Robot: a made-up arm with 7 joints. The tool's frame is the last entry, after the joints. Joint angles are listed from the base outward. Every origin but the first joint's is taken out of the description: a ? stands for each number. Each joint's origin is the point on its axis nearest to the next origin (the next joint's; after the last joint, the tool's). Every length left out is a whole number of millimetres.
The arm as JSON. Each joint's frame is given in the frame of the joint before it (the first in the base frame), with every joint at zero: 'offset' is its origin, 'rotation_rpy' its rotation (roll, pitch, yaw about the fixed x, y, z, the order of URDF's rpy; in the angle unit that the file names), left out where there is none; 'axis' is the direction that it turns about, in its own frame. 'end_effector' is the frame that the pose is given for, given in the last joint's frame.
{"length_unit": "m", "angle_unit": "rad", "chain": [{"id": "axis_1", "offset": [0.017, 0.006, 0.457], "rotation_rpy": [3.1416, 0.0, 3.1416], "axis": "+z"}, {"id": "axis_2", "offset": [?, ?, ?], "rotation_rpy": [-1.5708, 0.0, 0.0], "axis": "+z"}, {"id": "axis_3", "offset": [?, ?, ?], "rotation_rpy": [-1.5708, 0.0, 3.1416], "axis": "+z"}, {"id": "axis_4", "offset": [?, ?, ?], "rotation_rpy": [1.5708, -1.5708, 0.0], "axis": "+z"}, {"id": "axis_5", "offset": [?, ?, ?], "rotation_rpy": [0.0, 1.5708, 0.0], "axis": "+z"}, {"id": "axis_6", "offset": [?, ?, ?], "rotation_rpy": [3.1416, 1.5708, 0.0], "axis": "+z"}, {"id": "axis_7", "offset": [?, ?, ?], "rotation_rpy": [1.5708, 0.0, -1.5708], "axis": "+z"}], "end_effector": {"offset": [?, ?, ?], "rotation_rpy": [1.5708, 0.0, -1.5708]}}
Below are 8 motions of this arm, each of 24 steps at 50 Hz.
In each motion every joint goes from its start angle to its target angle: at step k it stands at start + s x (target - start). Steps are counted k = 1, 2, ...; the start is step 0. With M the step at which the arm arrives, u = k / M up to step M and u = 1 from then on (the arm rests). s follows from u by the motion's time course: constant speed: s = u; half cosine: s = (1 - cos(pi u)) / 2; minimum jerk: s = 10 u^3 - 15 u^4 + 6 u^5.
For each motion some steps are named. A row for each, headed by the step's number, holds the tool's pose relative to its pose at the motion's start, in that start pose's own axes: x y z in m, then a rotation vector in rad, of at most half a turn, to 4 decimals.
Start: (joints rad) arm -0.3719 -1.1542 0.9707 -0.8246 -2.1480 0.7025 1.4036
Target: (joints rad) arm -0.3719 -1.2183 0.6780 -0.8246 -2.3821 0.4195 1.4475
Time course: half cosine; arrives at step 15
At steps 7, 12, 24:
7: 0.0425 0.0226 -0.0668 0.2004 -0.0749 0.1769
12: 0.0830 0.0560 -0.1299 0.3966 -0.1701 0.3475
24: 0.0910 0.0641 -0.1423 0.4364 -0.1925 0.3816

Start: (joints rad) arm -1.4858 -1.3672 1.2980 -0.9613 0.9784 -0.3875 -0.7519
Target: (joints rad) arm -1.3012 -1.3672 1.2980 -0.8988 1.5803 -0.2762 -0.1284
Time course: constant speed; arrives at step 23
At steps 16, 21, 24:
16: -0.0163 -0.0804 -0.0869 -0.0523 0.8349 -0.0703
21: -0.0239 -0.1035 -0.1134 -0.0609 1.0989 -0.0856
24: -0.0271 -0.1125 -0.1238 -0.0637 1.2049 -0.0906

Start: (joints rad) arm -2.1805 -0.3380 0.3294 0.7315 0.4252 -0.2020 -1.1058
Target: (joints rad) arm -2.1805 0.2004 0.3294 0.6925 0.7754 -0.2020 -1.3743
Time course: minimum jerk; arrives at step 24
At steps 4, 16, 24:
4: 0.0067 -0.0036 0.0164 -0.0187 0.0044 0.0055
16: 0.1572 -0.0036 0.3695 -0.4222 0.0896 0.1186
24: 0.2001 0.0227 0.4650 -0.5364 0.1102 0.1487

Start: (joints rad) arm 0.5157 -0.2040 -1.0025 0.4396 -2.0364 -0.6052 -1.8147
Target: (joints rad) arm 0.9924 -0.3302 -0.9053 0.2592 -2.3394 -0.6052 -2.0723
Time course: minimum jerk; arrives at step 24
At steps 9, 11, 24:
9: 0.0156 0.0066 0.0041 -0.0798 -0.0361 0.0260
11: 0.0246 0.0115 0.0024 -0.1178 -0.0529 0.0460
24: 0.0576 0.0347 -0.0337 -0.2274 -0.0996 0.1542

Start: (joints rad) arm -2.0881 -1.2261 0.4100 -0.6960 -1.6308 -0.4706 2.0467
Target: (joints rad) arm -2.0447 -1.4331 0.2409 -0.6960 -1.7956 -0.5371 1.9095
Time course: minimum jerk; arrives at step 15
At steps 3, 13, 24:
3: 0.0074 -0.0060 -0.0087 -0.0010 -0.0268 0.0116
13: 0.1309 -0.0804 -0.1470 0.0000 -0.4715 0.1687
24: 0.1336 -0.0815 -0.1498 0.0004 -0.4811 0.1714

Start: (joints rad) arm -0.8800 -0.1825 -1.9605 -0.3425 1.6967 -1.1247 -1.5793
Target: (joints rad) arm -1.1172 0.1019 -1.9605 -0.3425 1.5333 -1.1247 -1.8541
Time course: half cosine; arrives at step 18
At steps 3, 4, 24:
3: 0.0123 0.0175 -0.0082 0.0216 -0.0206 0.0215
4: 0.0211 0.0309 -0.0140 0.0380 -0.0360 0.0373
24: 0.1346 0.2997 -0.0691 0.3598 -0.3068 0.2808

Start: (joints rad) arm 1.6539 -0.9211 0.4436 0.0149 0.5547 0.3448 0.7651
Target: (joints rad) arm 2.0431 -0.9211 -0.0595 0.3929 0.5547 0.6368 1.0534
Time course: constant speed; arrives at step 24
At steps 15, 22, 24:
15: -0.1190 0.0612 -0.1846 0.0824 0.1650 -0.3708
22: -0.1886 0.1155 -0.2699 0.1519 0.2850 -0.5512
24: -0.2098 0.1343 -0.2931 0.1749 0.3243 -0.6028

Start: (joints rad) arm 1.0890 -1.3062 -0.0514 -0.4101 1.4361 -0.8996 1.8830
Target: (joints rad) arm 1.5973 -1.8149 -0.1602 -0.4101 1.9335 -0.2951 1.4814
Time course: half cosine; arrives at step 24
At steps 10, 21, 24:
10: 0.0679 -0.1655 0.1889 -0.0387 0.0371 -0.0473
21: 0.2344 -0.3083 0.5416 -0.2676 0.0182 -0.1898
24: 0.2460 -0.3113 0.5654 -0.2885 0.0119 -0.2003

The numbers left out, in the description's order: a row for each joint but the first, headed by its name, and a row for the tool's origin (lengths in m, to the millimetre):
axis_2: 0.003 0.006 0.0
axis_3: 0.01 0.569 0.0
axis_4: 0.024 -0.029 0.0
axis_5: -0.424 -0.003 0.0
axis_6: 0.01 -0.012 0.0
axis_7: 0.08 0.026 0.0
tool: 0.011 -0.026 0.0

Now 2 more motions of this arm.
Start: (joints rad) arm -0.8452 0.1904 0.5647 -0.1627 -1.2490 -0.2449 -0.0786
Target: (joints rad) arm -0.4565 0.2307 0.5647 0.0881 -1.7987 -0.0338 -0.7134
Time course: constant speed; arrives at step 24
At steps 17, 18, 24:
17: 0.1523 0.0351 0.0098 -0.0857 -0.5217 0.2877
18: 0.1606 0.0374 0.0079 -0.0824 -0.5529 0.3047
24: 0.2081 0.0510 -0.0087 -0.0443 -0.7416 0.4002

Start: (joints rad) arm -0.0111 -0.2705 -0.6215 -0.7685 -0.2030 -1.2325 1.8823
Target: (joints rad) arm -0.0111 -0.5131 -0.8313 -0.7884 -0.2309 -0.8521 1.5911
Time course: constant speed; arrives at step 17
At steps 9, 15, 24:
9: 0.0013 -0.0940 -0.0418 -0.1105 -0.2210 -0.1176
15: 0.0072 -0.1540 -0.0665 -0.1875 -0.3873 -0.1903
24: 0.0100 -0.1734 -0.0743 -0.2134 -0.4458 -0.2135

